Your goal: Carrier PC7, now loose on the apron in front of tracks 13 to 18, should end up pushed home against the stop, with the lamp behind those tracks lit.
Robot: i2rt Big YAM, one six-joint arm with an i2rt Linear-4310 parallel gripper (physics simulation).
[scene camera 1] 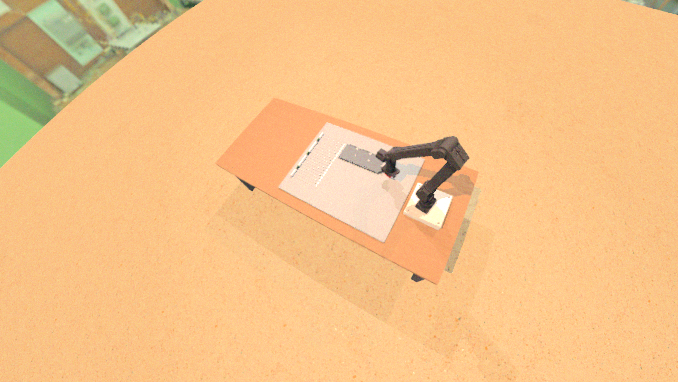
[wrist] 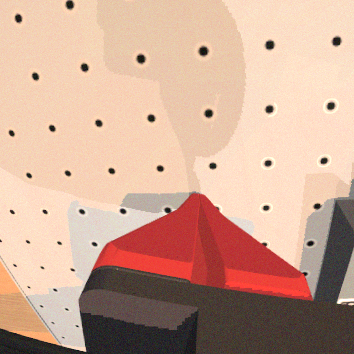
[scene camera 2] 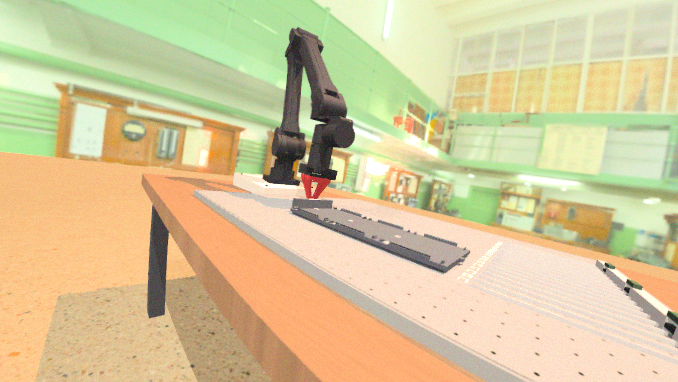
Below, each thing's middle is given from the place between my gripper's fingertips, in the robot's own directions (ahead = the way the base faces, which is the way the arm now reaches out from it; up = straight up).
I see my gripper 240 mm short of the carrier PC7 [scene camera 2: 433, 252], 10 mm to the left of it and 10 mm below it.
